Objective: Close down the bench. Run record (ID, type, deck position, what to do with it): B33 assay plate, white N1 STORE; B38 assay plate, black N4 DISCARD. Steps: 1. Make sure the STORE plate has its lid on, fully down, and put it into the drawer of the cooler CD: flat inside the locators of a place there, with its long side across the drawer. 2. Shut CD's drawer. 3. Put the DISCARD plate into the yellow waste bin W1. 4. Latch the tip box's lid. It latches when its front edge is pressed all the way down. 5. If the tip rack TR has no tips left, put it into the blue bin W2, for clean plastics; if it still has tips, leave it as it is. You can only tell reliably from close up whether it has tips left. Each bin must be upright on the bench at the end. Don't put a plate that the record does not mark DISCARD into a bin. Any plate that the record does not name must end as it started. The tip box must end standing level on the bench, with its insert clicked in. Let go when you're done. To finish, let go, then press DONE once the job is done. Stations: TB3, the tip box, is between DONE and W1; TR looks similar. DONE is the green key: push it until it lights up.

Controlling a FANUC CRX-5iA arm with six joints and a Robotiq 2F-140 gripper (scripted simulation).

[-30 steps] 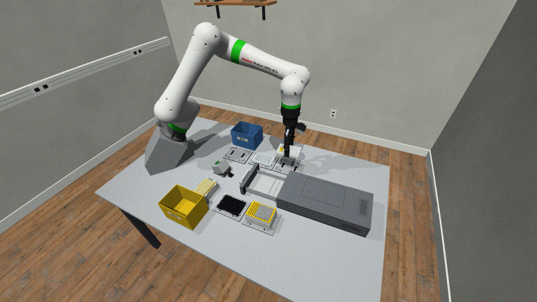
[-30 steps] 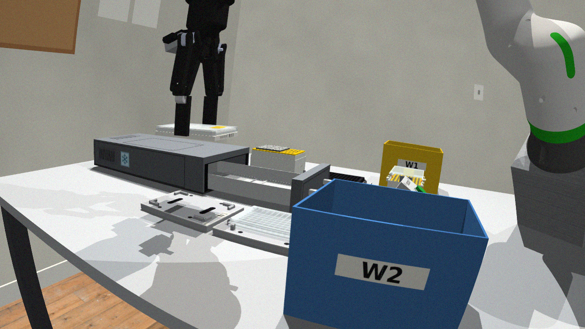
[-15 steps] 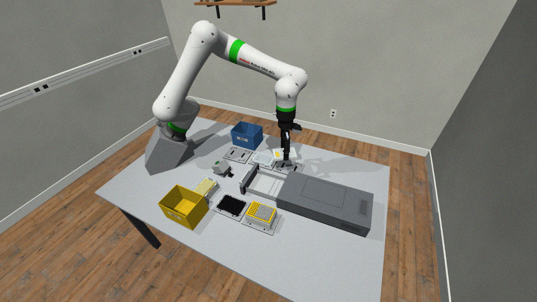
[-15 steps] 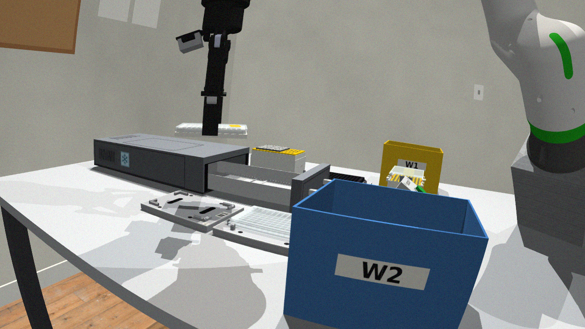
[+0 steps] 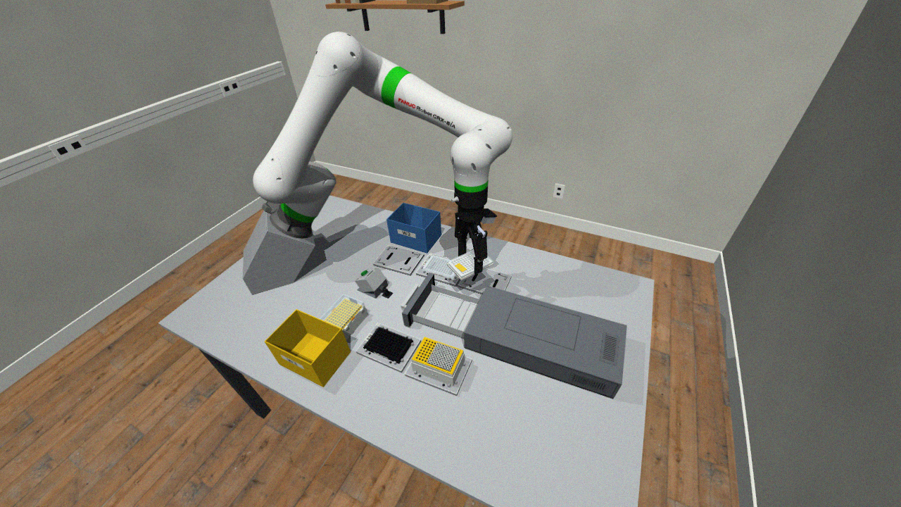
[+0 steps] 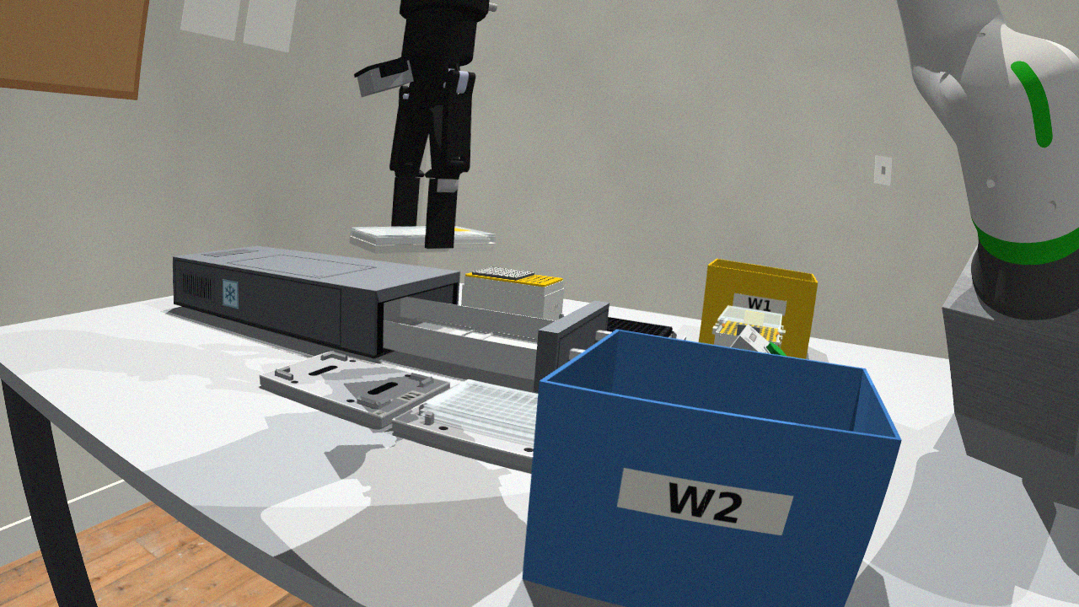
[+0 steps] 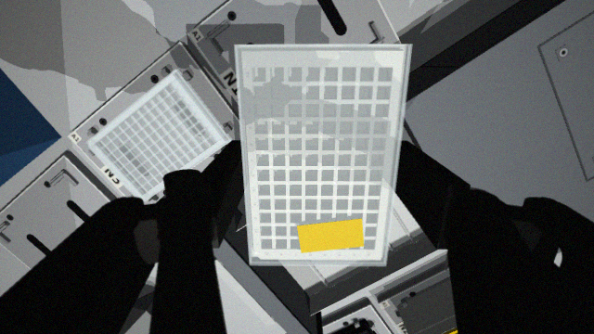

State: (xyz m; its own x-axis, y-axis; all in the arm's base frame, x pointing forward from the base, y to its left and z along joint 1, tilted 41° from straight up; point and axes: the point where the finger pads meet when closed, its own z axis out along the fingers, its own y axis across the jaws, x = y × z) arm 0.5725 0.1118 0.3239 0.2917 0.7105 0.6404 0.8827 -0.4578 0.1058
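Now: the cooler drawer 13 cm below my hand, 12 cm to the right of it and 2 cm ahead of it. The rest, counted from my hand: white assay plate (2 cm below); clear plate (16 cm behind, 15 cm below, 3 cm to the left); clear plate lid (2 cm below).
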